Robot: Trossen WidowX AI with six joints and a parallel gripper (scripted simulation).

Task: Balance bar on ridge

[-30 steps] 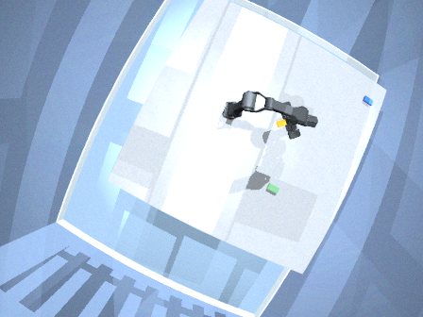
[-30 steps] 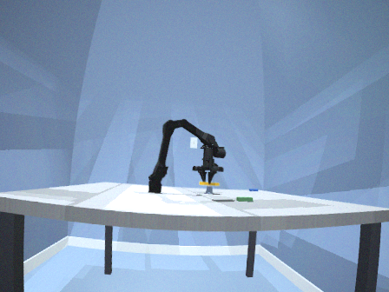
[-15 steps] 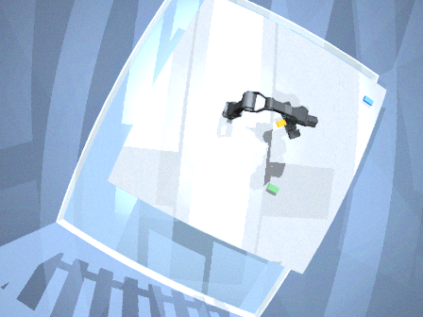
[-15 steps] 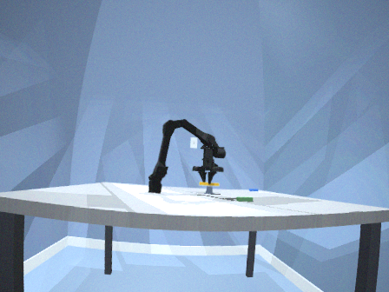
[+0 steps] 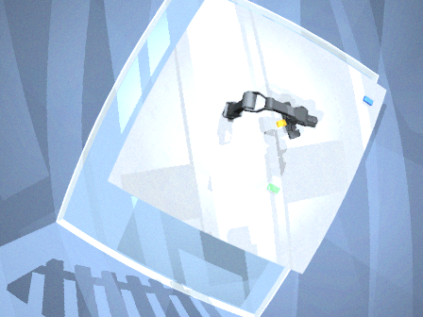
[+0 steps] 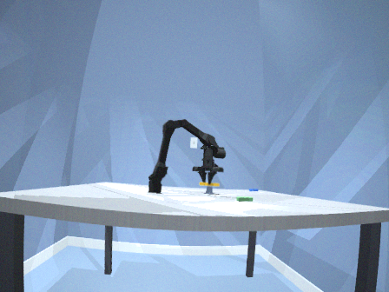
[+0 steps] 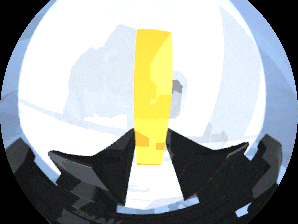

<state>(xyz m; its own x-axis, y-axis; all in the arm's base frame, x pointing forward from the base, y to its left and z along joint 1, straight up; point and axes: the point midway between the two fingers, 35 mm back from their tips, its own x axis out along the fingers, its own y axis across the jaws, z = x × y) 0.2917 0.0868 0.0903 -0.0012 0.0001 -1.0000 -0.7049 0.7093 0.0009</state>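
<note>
My gripper tip is now 2 cm short of the bar and 2 cm to the right of it. Also, from my gripper tip: blue block: 45 cm ahead, 41 cm to the left, 5 cm below; green block: 11 cm ahead, 34 cm to the right, 5 cm below.
</note>
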